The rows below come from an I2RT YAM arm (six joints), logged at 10 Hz.
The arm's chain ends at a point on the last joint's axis. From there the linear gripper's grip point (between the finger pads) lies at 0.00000 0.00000 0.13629 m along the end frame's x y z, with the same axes.
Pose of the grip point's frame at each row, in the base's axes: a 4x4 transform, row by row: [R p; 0 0 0 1], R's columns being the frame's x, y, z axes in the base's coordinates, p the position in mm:
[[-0.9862, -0.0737, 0.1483, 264.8], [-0.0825, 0.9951, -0.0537, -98.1], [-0.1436, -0.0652, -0.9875, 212.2], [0, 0, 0, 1]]
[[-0.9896, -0.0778, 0.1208, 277.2], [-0.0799, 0.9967, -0.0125, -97.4], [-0.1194, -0.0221, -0.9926, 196.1], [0, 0, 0, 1]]
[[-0.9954, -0.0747, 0.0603, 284.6], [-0.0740, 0.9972, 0.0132, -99.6], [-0.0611, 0.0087, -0.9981, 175.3], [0, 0, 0, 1]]
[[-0.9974, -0.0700, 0.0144, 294.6], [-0.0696, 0.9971, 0.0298, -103.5], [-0.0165, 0.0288, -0.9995, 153.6], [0, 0, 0, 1]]
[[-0.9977, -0.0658, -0.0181, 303.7], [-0.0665, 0.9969, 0.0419, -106.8], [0.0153, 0.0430, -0.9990, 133.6], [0, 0, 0, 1]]
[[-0.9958, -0.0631, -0.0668, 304.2], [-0.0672, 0.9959, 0.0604, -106.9], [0.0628, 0.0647, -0.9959, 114.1], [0, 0, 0, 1]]
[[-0.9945, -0.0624, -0.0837, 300.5], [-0.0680, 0.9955, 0.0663, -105.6], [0.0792, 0.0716, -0.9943, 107.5], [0, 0, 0, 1]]
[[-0.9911, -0.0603, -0.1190, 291.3], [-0.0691, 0.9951, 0.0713, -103.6], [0.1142, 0.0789, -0.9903, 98.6], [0, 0, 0, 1]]
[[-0.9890, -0.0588, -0.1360, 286.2], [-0.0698, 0.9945, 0.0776, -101.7], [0.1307, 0.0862, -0.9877, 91.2], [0, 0, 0, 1]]
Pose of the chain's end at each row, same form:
[[-0.9862, -0.0737, 0.1483, 244.6], [-0.0825, 0.9951, -0.0537, -90.8], [-0.1436, -0.0652, -0.9875, 346.8], [0, 0, 0, 1]]
[[-0.9896, -0.0778, 0.1208, 260.7], [-0.0799, 0.9967, -0.0125, -95.7], [-0.1194, -0.0221, -0.9926, 331.4], [0, 0, 0, 1]]
[[-0.9954, -0.0747, 0.0603, 276.4], [-0.0740, 0.9972, 0.0132, -101.4], [-0.0611, 0.0087, -0.9981, 311.3], [0, 0, 0, 1]]
[[-0.9974, -0.0700, 0.0144, 292.6], [-0.0696, 0.9971, 0.0298, -107.6], [-0.0165, 0.0288, -0.9995, 289.8], [0, 0, 0, 1]]
[[-0.9977, -0.0658, -0.0181, 306.2], [-0.0665, 0.9969, 0.0419, -112.5], [0.0153, 0.0430, -0.9990, 269.8], [0, 0, 0, 1]]
[[-0.9958, -0.0631, -0.0668, 313.3], [-0.0672, 0.9959, 0.0604, -115.1], [0.0628, 0.0647, -0.9959, 249.8], [0, 0, 0, 1]]
[[-0.9945, -0.0624, -0.0837, 311.9], [-0.0680, 0.9955, 0.0663, -114.6], [0.0792, 0.0716, -0.9943, 243.0], [0, 0, 0, 1]]
[[-0.9911, -0.0603, -0.1190, 307.5], [-0.0691, 0.9951, 0.0713, -113.3], [0.1142, 0.0789, -0.9903, 233.6], [0, 0, 0, 1]]
[[-0.9890, -0.0588, -0.1360, 304.7], [-0.0698, 0.9945, 0.0776, -112.3], [0.1307, 0.0862, -0.9877, 225.8], [0, 0, 0, 1]]

